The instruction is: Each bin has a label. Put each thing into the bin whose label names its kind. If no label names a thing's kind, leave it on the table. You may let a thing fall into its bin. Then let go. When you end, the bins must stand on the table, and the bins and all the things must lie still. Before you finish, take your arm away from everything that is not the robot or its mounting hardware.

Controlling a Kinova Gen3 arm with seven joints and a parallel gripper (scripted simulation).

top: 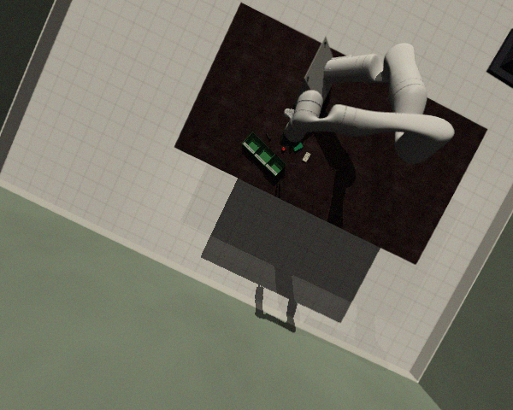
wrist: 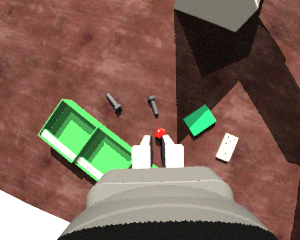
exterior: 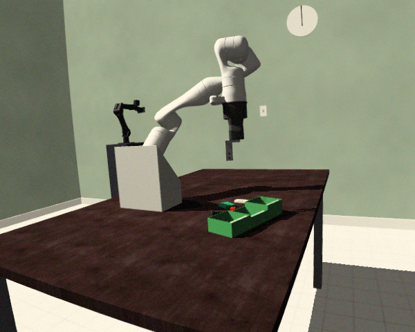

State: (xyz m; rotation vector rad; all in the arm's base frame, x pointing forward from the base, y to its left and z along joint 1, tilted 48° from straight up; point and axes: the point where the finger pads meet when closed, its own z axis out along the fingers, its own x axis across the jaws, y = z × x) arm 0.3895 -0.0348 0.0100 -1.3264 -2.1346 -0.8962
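My gripper is now 170 mm above the three-compartment green bin row, 80 mm short of it and 70 mm to the left of it. Also, from my hand: white dotted tile: 190 mm below, 140 mm to the left, 30 mm behind; then teal block: 190 mm below, 70 mm to the left, 50 mm behind; then red die: 180 mm below, 10 mm to the left.
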